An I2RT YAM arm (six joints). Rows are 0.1 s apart.
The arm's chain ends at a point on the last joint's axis. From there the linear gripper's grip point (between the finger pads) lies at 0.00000 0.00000 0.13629 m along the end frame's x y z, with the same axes.
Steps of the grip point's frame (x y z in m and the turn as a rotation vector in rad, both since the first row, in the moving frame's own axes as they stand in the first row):
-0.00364, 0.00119, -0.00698, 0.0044, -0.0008, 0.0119
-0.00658, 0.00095, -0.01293, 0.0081, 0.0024, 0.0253
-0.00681, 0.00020, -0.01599, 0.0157, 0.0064, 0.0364
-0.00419, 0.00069, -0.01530, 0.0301, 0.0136, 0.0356
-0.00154, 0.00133, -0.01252, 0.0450, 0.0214, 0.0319
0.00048, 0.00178, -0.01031, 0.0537, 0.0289, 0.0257
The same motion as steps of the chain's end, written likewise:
-0.00353, 0.00179, -0.00698, 0.0044, -0.0008, 0.0119
-0.00692, 0.00205, -0.01293, 0.0081, 0.0024, 0.0253
-0.00772, 0.00232, -0.01597, 0.0157, 0.0064, 0.0364
-0.00612, 0.00476, -0.01523, 0.0301, 0.0136, 0.0356
-0.00455, 0.00741, -0.01235, 0.0450, 0.0214, 0.0319
-0.00355, 0.00904, -0.01006, 0.0537, 0.0289, 0.0257

